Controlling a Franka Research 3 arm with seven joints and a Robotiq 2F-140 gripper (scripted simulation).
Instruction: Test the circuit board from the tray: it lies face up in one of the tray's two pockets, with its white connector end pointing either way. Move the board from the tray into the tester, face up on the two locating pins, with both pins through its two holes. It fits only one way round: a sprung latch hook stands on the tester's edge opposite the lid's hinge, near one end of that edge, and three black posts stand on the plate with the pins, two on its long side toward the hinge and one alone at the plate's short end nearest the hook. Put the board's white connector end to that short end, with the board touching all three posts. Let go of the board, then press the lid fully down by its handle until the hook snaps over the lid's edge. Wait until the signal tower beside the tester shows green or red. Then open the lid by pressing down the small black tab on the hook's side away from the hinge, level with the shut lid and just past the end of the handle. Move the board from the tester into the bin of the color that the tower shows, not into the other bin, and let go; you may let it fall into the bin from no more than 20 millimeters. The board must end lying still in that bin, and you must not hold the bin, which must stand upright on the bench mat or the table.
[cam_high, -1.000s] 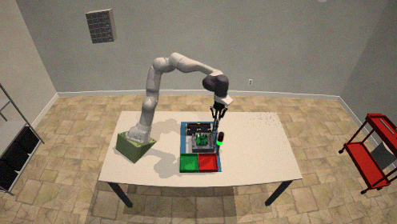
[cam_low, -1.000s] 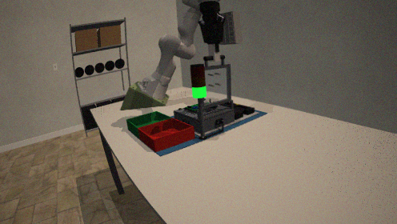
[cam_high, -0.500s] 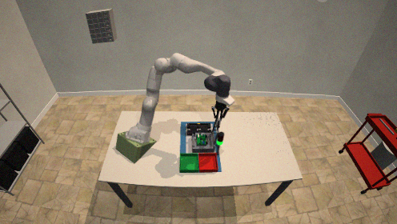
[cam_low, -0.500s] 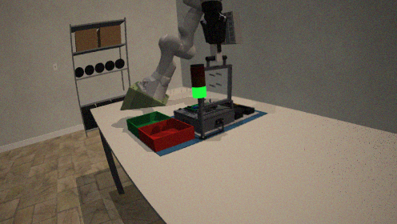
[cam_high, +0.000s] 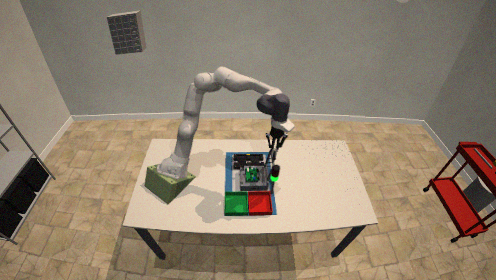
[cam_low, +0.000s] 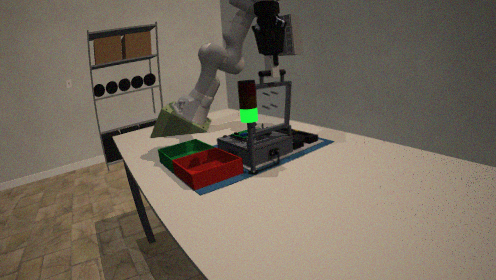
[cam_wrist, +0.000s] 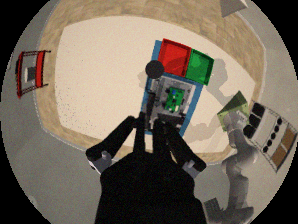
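My gripper is now 22 cm above the green circuit board, 13 cm past it and 1 cm to the right of it. The rest, counted from my hand: plate 22 cm below, 12 cm behind, 1 cm to the left; then red bin 28 cm below, 20 cm to the right, 9 cm behind; then clear lid 11 cm below, 1 cm behind.
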